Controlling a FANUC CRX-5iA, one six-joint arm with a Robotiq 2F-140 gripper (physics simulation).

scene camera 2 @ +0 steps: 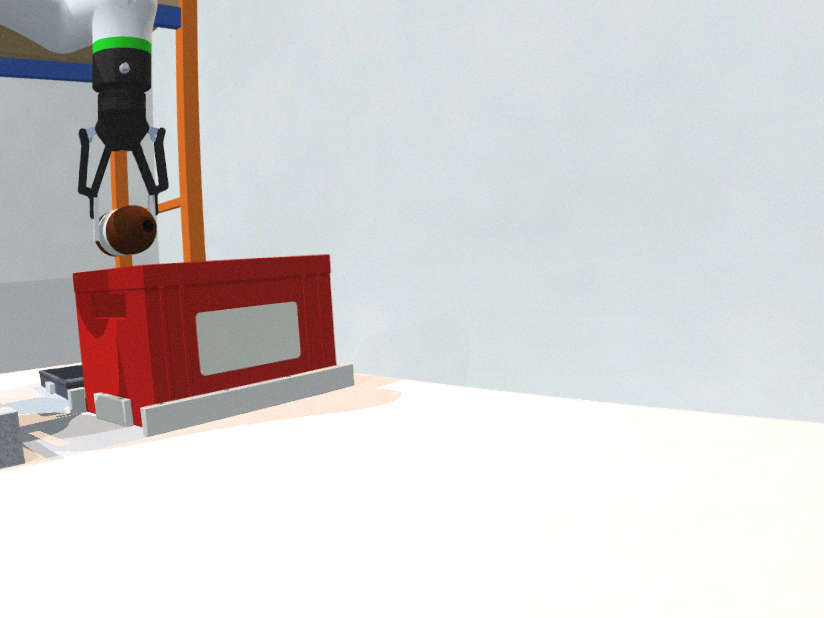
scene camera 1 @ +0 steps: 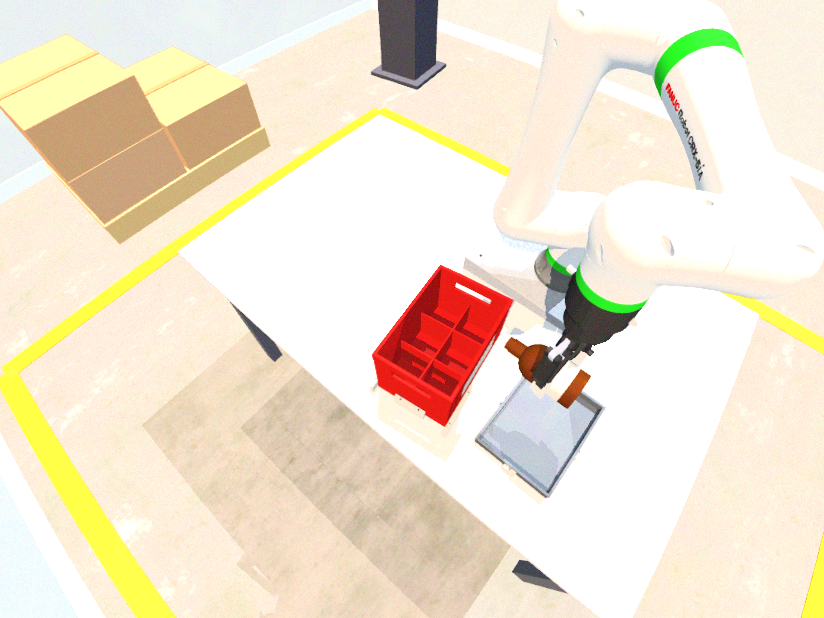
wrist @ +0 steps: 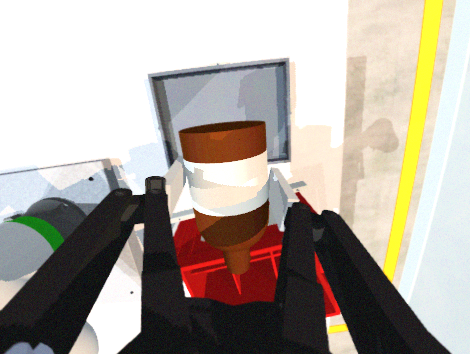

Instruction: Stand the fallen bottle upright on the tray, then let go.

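Seen in the pictures: gripper, between the fingertips: (scene camera 1: 553,378) (wrist: 228,174); arm's base, origin of its link: (scene camera 1: 560,270) (wrist: 61,228).
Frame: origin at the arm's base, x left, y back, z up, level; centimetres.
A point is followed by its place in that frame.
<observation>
The brown bottle with a white label (scene camera 1: 530,359) @[x 3.6, y -42.2, z 23.0 cm] (scene camera 2: 126,230) @[x 2.6, y -38.1, z 19.8 cm] (wrist: 227,185) @[x 9.8, y -41.3, z 23.9 cm] lies sideways in the air, its neck pointing toward the crate's side and its base over the tray's near-robot end in scene camera 1. My gripper (scene camera 1: 544,375) @[x 9.0, y -41.1, z 19.0 cm] (scene camera 2: 123,212) (wrist: 228,174) @[x 9.0, y -41.1, z 19.0 cm] points down and is shut on the bottle, one finger on each side of its labelled body. The grey tray (scene camera 1: 532,442) @[x 13.1, y -46.1, z -2.9 cm] (scene camera 2: 63,377) @[x 23.1, y -34.2, z -2.6 cm] (wrist: 220,95) @[x 17.7, y -41.9, z -2.9 cm] lies flat on the table below; the crate hides part of it in scene camera 2.
A red divided crate (scene camera 1: 412,397) @[x -14.0, y -53.4, z 3.0 cm] (scene camera 2: 179,332) @[x -23.9, y -30.2, z 6.6 cm] stands beside the tray, with low grey rails (scene camera 2: 252,400) @[x -24.9, y -38.4, z -2.2 cm] around its foot. The robot's base plate (scene camera 1: 499,282) @[x -12.5, y -12.8, z -0.1 cm] is behind the tray. Cartons (scene camera 1: 93,136) and a dark column (scene camera 1: 407,39) stand beyond the table. An orange post (scene camera 2: 191,133) rises behind the crate.
</observation>
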